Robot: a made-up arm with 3 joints. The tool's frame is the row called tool.
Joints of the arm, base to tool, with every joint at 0 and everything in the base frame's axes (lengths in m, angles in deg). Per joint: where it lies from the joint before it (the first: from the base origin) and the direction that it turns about. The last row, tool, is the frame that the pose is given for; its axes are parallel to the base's.
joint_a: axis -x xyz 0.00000 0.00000 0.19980
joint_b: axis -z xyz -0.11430 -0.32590 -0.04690
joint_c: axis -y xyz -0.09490 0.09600 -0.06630
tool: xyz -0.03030 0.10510 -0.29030
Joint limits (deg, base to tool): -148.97..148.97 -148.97..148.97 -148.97..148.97
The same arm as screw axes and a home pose.
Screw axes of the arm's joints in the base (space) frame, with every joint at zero. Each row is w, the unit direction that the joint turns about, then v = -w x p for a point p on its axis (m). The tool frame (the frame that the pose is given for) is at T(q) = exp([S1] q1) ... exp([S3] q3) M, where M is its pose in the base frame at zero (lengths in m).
S1 = (-1, 0, 0, 0.0000, -0.1998, 0.0000)
S2 = (0, 0, -1, 0.3259, -0.1143, 0.0000)
S3 = (0, -1, 0, 0.0866, 0.0000, 0.2092)
M =
1 0 0 -0.2395
0 1 0 -0.1248
0 0 1 -0.2037
0 0 0 1
Joint limits (deg, base to tool): -148.97..148.97 -148.97..148.97 -148.97..148.97

